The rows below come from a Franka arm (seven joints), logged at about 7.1 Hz.
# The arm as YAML. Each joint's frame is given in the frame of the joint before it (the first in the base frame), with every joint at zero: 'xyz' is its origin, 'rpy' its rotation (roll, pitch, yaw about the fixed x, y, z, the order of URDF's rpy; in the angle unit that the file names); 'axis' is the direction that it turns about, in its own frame. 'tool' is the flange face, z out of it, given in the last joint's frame.
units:
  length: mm
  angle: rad
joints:
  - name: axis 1
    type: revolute
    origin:
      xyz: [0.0, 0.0, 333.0]
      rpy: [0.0, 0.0, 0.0]
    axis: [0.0, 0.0, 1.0]
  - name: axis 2
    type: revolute
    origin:
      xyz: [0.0, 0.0, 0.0]
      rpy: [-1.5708, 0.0, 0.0]
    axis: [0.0, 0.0, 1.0]
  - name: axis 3
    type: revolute
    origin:
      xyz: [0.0, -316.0, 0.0]
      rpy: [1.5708, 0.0, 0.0]
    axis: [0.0, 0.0, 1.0]
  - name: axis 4
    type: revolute
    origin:
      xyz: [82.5, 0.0, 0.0]
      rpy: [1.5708, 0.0, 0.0]
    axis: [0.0, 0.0, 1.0]
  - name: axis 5
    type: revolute
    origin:
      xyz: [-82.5, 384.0, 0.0]
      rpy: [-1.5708, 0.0, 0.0]
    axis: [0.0, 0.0, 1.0]
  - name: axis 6
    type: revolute
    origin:
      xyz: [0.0, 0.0, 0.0]
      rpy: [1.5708, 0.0, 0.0]
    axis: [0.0, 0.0, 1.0]
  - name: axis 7
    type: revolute
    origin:
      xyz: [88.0, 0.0, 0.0]
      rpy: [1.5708, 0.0, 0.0]
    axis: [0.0, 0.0, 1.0]
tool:
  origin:
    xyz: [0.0, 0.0, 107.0]
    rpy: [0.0, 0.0, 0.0]
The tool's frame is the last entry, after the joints.
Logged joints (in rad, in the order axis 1, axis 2, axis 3, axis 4, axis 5, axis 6, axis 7), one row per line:
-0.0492 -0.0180 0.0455 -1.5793 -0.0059 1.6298 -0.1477
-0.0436 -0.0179 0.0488 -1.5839 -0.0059 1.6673 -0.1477
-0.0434 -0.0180 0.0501 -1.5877 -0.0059 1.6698 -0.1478
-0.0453 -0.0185 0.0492 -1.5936 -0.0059 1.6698 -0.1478
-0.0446 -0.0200 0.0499 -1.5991 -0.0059 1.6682 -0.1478
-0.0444 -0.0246 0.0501 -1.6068 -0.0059 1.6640 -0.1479
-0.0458 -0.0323 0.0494 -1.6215 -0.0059 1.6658 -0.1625
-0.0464 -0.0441 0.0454 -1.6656 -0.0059 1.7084 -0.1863
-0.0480 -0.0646 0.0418 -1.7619 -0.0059 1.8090 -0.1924
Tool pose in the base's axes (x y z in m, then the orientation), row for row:
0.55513 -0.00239 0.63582 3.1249 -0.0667 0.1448
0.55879 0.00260 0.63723 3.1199 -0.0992 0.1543
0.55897 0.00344 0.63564 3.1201 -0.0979 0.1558
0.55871 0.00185 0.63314 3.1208 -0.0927 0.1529
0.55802 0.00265 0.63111 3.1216 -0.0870 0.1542
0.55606 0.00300 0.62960 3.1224 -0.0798 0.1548
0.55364 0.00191 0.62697 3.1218 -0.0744 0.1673
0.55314 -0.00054 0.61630 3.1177 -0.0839 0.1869
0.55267 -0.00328 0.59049 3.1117 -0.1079 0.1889
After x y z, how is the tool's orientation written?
As angles about the fixed x, y, z axes (roll, pitch, yaw), in radians.
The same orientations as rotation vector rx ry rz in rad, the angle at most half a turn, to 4 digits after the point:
3.1199 0.2254 0.1060
3.1145 0.2391 0.1572
3.1146 0.2415 0.1552
3.1155 0.2371 0.1470
3.1162 0.2394 0.1380
3.1168 0.2405 0.1267
3.1150 0.2600 0.1185
3.1093 0.2898 0.1340
3.1036 0.2915 0.1720

